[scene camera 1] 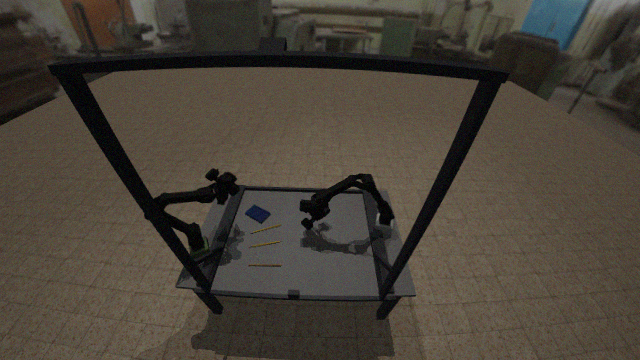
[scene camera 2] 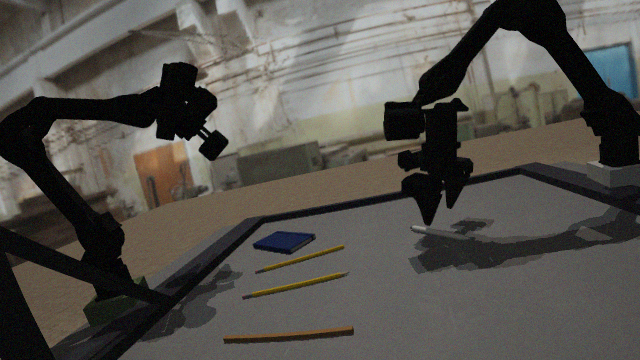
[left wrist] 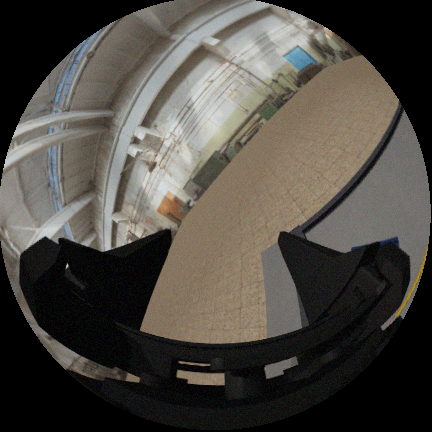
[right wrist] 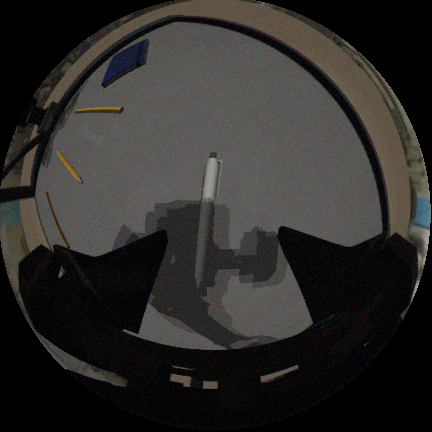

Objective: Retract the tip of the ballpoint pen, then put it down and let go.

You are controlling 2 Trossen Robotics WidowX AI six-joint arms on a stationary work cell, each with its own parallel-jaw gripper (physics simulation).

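Frame: origin at the left arm's base, x right, y back, z down, level; centimetres.
Where they show: left gripper, fingertip midpoint: (scene camera 2: 202, 130) (left wrist: 226, 236); right gripper, fingertip midpoint: (scene camera 1: 313, 223) (scene camera 2: 439, 216) (right wrist: 223, 234); left arm's base, link origin: (scene camera 1: 198, 245); right arm's base, link origin: (scene camera 1: 384, 220) (scene camera 2: 620, 162).
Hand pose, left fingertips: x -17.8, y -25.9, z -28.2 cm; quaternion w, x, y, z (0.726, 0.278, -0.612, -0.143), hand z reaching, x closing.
Things, the pixels of their top centre, and the offset from my left fingertips. Level surfaces: height alone.
- white ballpoint pen, top centre: (right wrist: 204, 231) (scene camera 2: 438, 229) dx +34.9, dy -37.3, dz +30.9 cm
- blue notebook, top centre: (scene camera 2: 282, 239) (right wrist: 124, 56) (scene camera 1: 257, 212) dx +8.1, dy -12.1, dz +31.0 cm
- orange-brown stick, top centre: (scene camera 2: 283, 334) (right wrist: 52, 217) (scene camera 1: 264, 264) dx +44.0, dy -3.6, dz +31.5 cm
- table, surface height: dz +32.2 cm
The white ballpoint pen (scene camera 2: 422, 229) (right wrist: 206, 207) lies on the grey table. In the right wrist view its dark push button and clip point up the picture, and its tapered end lies in shadow. I cannot tell whether the tip is out. My right gripper (scene camera 2: 439, 215) (right wrist: 223, 234) is open and empty, pointing down a little above the pen. In the right wrist view the pen shows in the gap between its fingers, nearer the left finger. My left gripper (left wrist: 226, 236) is open and empty, raised at the left side of the table, far from the pen.
A blue notebook (scene camera 1: 258, 214) (scene camera 2: 284, 242) (right wrist: 126, 62), two yellow pencils (scene camera 2: 300, 259) (scene camera 2: 295, 286) and an orange-brown stick (scene camera 2: 288, 335) (scene camera 1: 265, 265) lie left of the pen in the scene views. A dark frame (scene camera 1: 280, 60) stands around the table (scene camera 1: 325, 280).
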